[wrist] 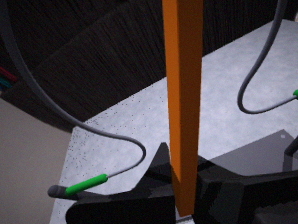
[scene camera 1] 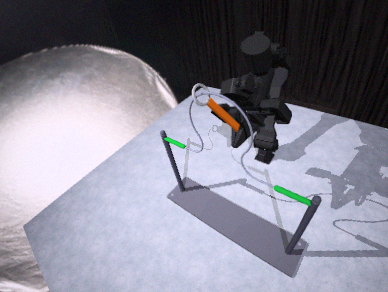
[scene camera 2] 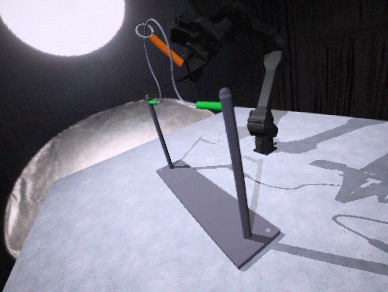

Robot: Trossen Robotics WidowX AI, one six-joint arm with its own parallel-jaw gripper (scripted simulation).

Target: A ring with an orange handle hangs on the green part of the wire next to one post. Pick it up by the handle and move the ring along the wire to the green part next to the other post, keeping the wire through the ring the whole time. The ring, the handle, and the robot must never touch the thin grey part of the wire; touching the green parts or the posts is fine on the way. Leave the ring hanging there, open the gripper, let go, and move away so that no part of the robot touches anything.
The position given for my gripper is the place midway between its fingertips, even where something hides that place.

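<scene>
A ring is held by my gripper [scene camera 1: 234, 147]. The gripper is visible in scene camera 2 [scene camera 2: 176, 80] and in the wrist view [wrist: 167, 146] as well.
</scene>
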